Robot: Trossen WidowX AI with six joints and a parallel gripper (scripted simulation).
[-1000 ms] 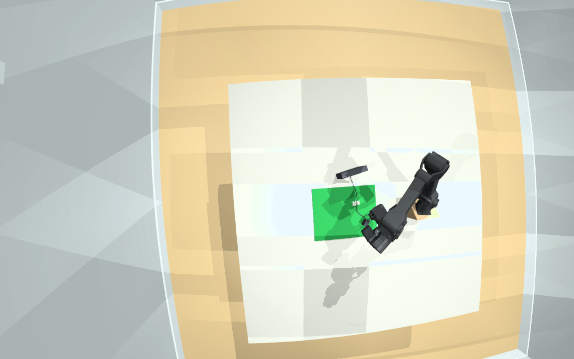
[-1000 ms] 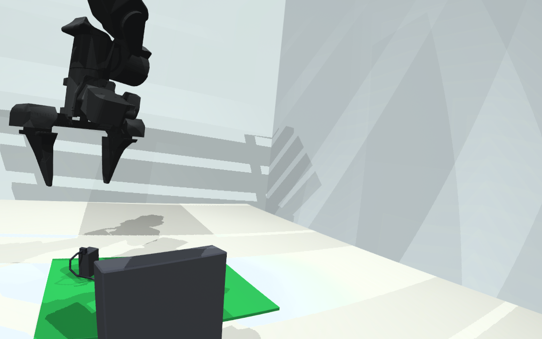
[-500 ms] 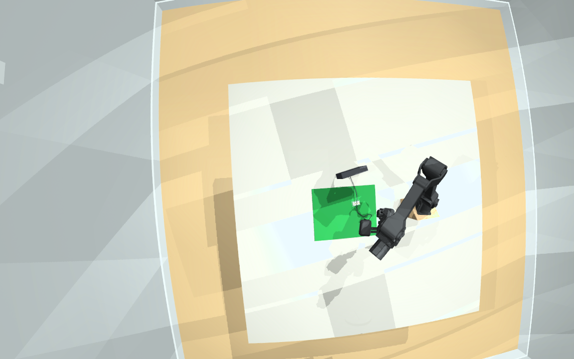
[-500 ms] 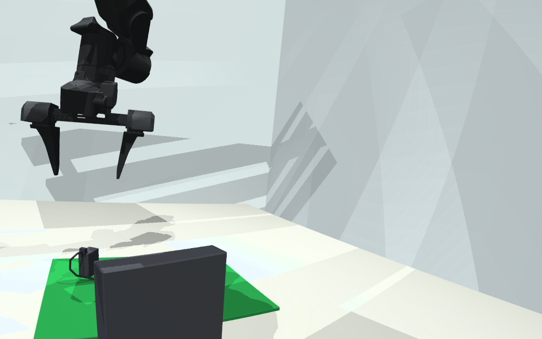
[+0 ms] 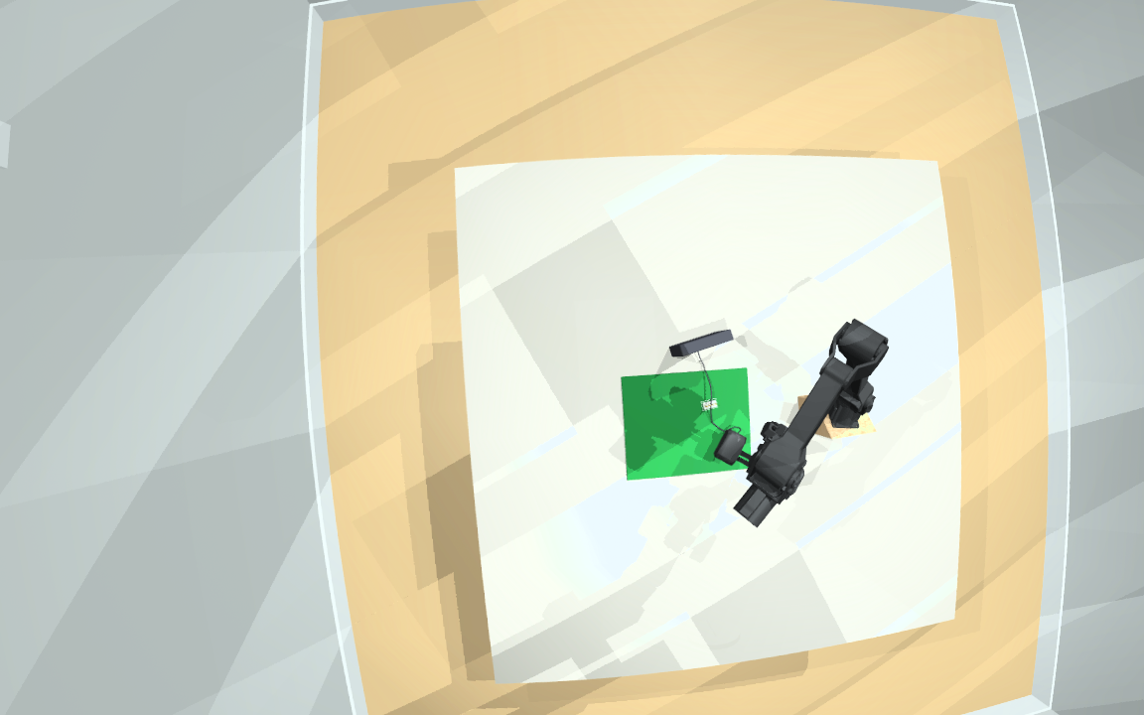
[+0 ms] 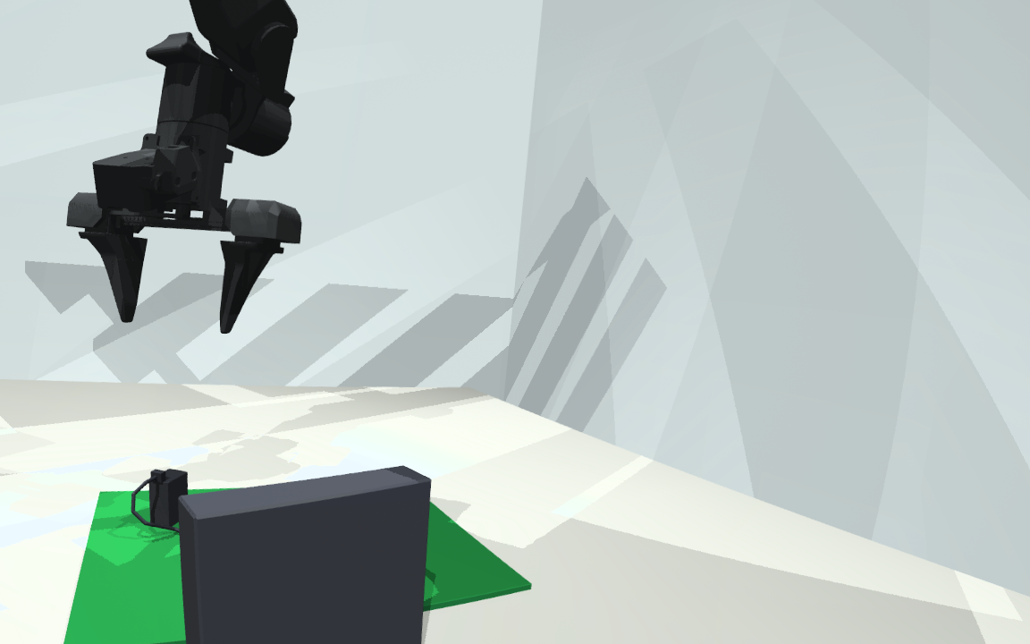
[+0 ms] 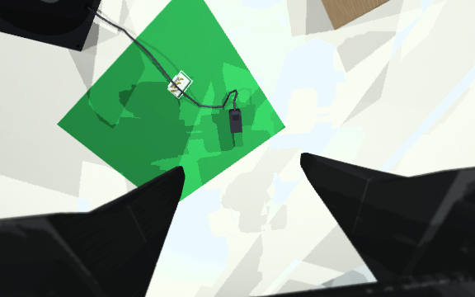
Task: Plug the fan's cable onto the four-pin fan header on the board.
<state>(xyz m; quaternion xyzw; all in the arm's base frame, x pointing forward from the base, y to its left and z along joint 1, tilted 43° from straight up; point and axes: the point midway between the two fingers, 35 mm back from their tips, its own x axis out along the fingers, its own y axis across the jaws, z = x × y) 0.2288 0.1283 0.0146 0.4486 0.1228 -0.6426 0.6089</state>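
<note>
The black plug is 140 mm below my gripper tip and 10 mm to the right of it. From my gripper tip the other things lie so: black fan: 220 mm to the right, 100 mm below, 80 mm ahead; then green board: 180 mm below, 90 mm ahead, 50 mm to the right; then white four-pin header: 160 mm below, 90 mm to the right, 40 mm ahead.
</note>
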